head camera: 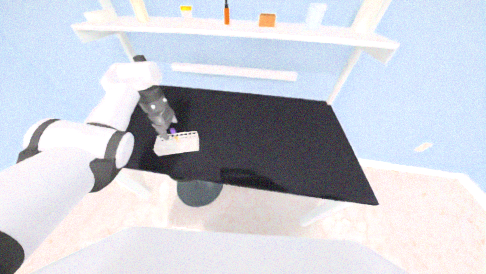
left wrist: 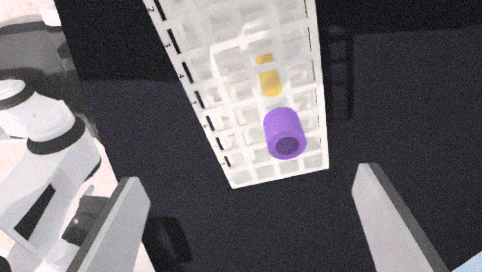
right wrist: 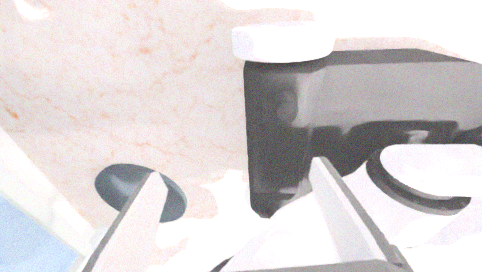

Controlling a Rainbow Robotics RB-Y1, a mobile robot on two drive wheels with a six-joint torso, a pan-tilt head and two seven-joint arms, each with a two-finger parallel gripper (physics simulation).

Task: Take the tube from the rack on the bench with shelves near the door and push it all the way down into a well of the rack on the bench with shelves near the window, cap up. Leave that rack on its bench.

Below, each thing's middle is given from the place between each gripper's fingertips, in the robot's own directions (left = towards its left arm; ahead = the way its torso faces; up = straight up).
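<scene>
White tube rack (head camera: 187, 144): 10 mm to the left of my left hand, 10 mm ahead of it, 100 mm below it. Tube with a purple cap (left wrist: 285, 138): 10 mm to the left of my left hand, 20 mm ahead of it, 70 mm below it. Going by its middle, the tube with a purple cap is nearer to my left hand than to my right gripper.
The tube with a purple cap is 58 cm to the left of my right hand, 47 cm ahead of it and 40 cm above it. Relative to the white tube rack, my right gripper is 57 cm to the right, 46 cm short of it and 36 cm below it. Going by its middle, the white tube rack is nearer to my left hand than to my right gripper.
</scene>
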